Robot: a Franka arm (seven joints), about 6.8 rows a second.
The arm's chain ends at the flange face. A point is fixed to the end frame.
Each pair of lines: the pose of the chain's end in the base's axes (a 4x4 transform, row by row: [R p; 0 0 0 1], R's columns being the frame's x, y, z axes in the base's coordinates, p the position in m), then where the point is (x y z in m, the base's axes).
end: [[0.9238 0.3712 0.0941 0.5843], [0.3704 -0.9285 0.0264 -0.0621], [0.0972 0.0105 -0.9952 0.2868], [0 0 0 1]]
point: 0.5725 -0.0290 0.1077
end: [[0.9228 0.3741 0.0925 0.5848], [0.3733 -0.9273 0.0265 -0.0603], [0.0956 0.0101 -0.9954 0.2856], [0 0 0 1]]
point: 0.5727 -0.0272 0.1065
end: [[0.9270 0.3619 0.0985 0.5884], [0.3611 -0.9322 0.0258 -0.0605], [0.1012 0.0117 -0.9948 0.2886], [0 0 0 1]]
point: 0.5777 -0.0272 0.1095
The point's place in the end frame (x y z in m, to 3 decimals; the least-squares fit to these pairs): -0.016 -0.037 0.178
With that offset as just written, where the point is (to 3 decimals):
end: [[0.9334 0.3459 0.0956 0.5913], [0.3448 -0.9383 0.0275 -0.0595], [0.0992 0.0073 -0.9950 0.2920], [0 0 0 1]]
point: 0.581 -0.025 0.113
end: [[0.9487 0.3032 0.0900 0.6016], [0.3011 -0.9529 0.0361 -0.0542], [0.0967 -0.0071 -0.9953 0.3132], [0 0 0 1]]
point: 0.591 -0.017 0.135
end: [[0.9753 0.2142 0.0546 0.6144], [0.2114 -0.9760 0.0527 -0.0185], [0.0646 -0.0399 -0.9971 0.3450], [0 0 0 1]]
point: 0.601 0.024 0.168
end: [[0.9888 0.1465 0.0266 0.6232], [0.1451 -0.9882 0.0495 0.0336], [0.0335 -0.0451 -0.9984 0.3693], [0 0 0 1]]
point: 0.607 0.077 0.193
